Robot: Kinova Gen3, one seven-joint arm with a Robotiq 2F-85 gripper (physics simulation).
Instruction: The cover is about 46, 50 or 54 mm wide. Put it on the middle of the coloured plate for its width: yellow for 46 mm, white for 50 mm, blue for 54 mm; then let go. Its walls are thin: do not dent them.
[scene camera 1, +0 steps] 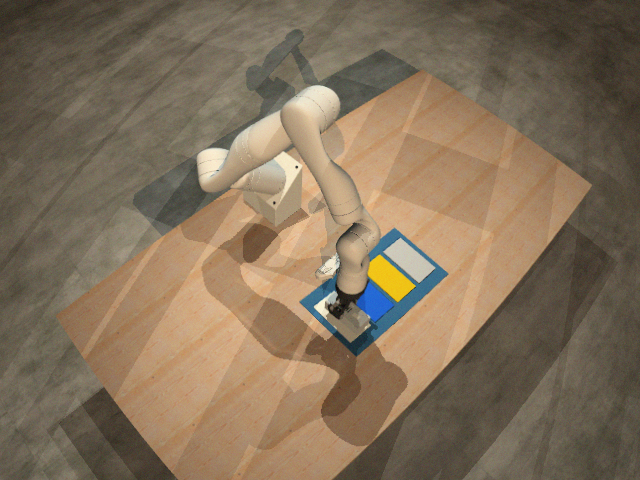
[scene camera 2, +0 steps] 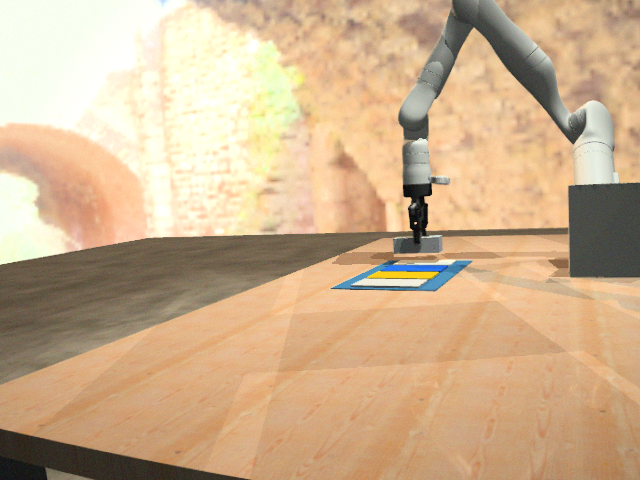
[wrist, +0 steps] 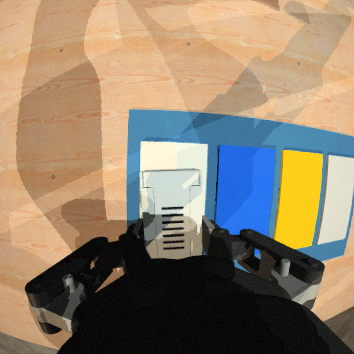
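Where they show: gripper, between the fingertips: (scene camera 1: pixel 345 311) (scene camera 2: pixel 420 244) (wrist: pixel 171 226); arm's base, origin of its link: (scene camera 1: pixel 273 179) (scene camera 2: pixel 597 211).
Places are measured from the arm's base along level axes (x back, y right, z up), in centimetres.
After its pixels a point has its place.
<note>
The cover (scene camera 1: pixel 356 318) {x -44.8, y 20.0, z -6.2 cm} (scene camera 2: pixel 432 244) {x -37.3, y 16.2, z -7.9 cm} (wrist: pixel 172 195) {x -37.3, y 18.5, z -6.1 cm} is a light grey box with dark slots on top. My gripper (scene camera 1: pixel 343 311) {x -40.7, y 19.0, z -8.1 cm} (scene camera 2: pixel 417 240) {x -40.7, y 19.0, z -8.1 cm} (wrist: pixel 171 226) {x -40.7, y 19.0, z -8.1 cm} is shut on its two sides and holds it level, a little above the mat. In the wrist view it overlaps the cream-white plate (scene camera 1: pixel 349 335) {x -44.9, y 22.3, z -12.7 cm} (scene camera 2: pixel 450 262) {x -33.0, y 16.7, z -12.7 cm} (wrist: pixel 155 155) {x -33.6, y 19.7, z -12.7 cm} at one end of the row. Beside that lie the blue plate (scene camera 1: pixel 379 305) {x -46.2, y 9.3, z -12.8 cm} (scene camera 2: pixel 413 268) {x -41.5, y 7.1, z -12.5 cm} (wrist: pixel 245 190) {x -39.7, y 9.0, z -12.7 cm}, the yellow plate (scene camera 1: pixel 393 280) {x -44.9, y -0.2, z -12.7 cm} (scene camera 2: pixel 403 275) {x -42.9, y -1.3, z -12.7 cm} (wrist: pixel 300 195) {x -42.2, y -0.1, z -12.7 cm} and a light grey-white plate (scene camera 1: pixel 410 259) {x -45.1, y -9.7, z -12.7 cm} (scene camera 2: pixel 387 283) {x -45.3, y -10.9, z -12.7 cm} (wrist: pixel 337 195) {x -44.0, y -8.9, z -12.7 cm}. The cover's near end is hidden by the gripper in the wrist view.
The plates lie in a row on a blue mat (scene camera 1: pixel 438 274) {x -54.9, y -10.8, z -13.1 cm} (scene camera 2: pixel 449 279) {x -32.4, y -4.6, z -13.3 cm} (wrist: pixel 170 125) {x -30.3, y 17.4, z -13.1 cm} on the wooden table (scene camera 1: pixel 248 372) {x -30.1, y 48.0, z -13.3 cm} (scene camera 2: pixel 361 372) {x -40.4, y -66.9, z -13.3 cm} (wrist: pixel 120 75) {x -22.6, y 22.7, z -13.3 cm}. The arm's base block (scene camera 1: pixel 290 200) {x -6.3, y -0.5, z -5.7 cm} (scene camera 2: pixel 602 232) {x -0.2, y -6.3, z -3.9 cm} stands on the table, apart from the mat. Arm shadows cross the table.
</note>
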